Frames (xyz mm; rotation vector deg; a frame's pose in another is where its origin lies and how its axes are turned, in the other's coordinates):
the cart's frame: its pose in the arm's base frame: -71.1 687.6 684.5 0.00 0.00 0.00
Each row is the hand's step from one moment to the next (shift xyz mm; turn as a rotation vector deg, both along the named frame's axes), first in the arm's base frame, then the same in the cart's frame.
Working: the arm's base frame: its pose in the cart's frame: 71.1 -687.6 -684.5 0.00 0.00 0.00

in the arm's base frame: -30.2 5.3 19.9 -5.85 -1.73 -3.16
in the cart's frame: -30.2 5.3 19.9 -5.85 -1.73 -3.16
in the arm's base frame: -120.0 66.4 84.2 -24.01 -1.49 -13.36
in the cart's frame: -120.0 66.4 84.2 -24.01 -1.49 -13.36
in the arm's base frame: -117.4 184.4 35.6 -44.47 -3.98 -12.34
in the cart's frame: -117.4 184.4 35.6 -44.47 -3.98 -12.34
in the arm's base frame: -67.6 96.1 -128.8 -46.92 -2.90 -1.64
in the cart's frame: -67.6 96.1 -128.8 -46.92 -2.90 -1.64
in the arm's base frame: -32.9 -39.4 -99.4 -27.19 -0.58 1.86
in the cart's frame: -32.9 -39.4 -99.4 -27.19 -0.58 1.86
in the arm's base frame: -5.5 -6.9 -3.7 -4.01 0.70 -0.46
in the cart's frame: -5.5 -6.9 -3.7 -4.01 0.70 -0.46
